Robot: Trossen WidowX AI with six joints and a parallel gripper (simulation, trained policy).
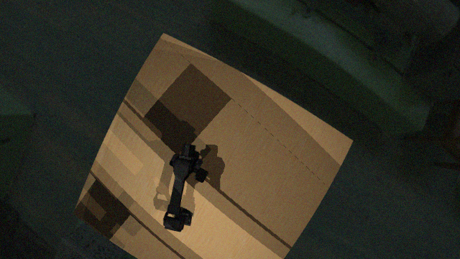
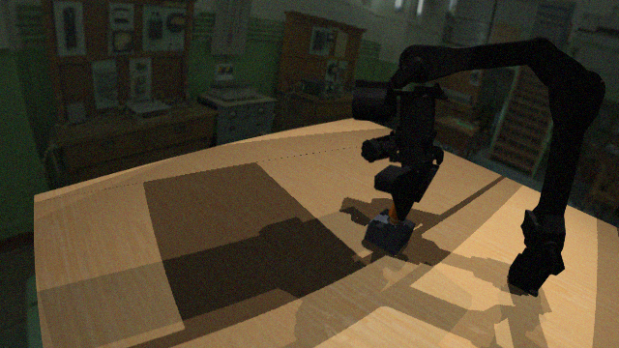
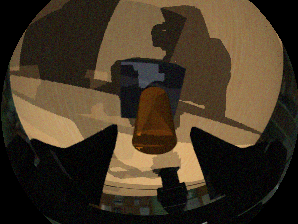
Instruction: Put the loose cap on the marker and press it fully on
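The orange cap lies 2 cm ahead of my gripper tip and 1 cm above it. From my gripper tip the other things lie so: holder block (6 cm below, 2 cm ahead).
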